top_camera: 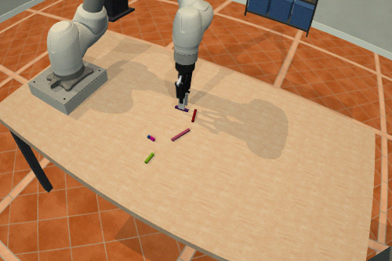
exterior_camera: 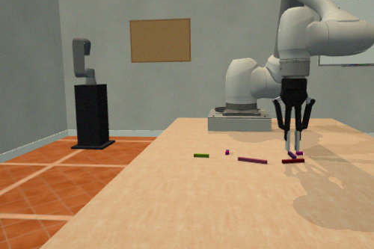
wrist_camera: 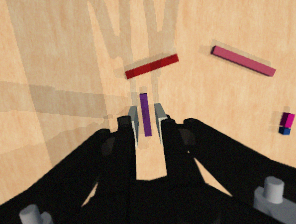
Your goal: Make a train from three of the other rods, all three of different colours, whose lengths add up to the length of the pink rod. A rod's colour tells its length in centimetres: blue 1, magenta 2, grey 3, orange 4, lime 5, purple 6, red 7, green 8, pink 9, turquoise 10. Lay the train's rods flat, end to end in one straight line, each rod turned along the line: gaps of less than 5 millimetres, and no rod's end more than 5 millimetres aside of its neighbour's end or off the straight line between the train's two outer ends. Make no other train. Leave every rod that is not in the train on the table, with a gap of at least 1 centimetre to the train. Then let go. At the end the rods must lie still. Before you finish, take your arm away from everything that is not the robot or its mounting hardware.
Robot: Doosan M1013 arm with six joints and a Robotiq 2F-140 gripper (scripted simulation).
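Right now my hand is 50 mm above the purple rod. Round my hand: pink rod 130 mm to the right, 70 mm ahead, 50 mm below; then red rod 60 mm ahead, 50 mm below, 10 mm to the right; then blue rod 210 mm to the right, 50 mm below, 30 mm behind.
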